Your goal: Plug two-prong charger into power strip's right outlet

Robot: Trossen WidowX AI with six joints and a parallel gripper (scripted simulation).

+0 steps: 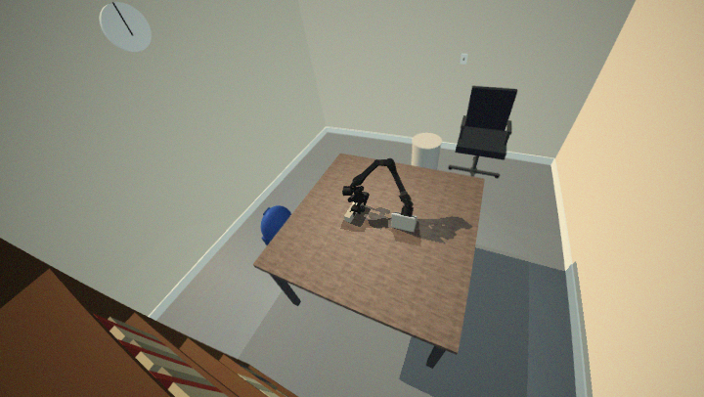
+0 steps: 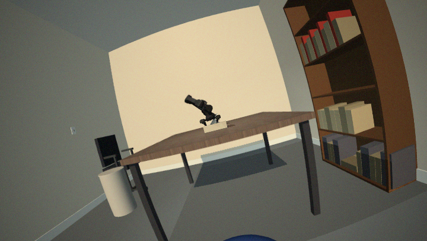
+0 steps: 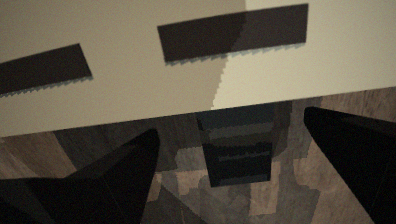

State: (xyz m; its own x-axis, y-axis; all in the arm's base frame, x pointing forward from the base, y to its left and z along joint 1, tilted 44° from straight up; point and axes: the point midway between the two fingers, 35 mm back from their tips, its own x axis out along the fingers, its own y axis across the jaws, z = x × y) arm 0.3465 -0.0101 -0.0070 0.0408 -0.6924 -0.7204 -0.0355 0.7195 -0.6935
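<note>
Right now my gripper tip is 20 mm short of the dark two-prong charger and 10 mm below it.
</note>
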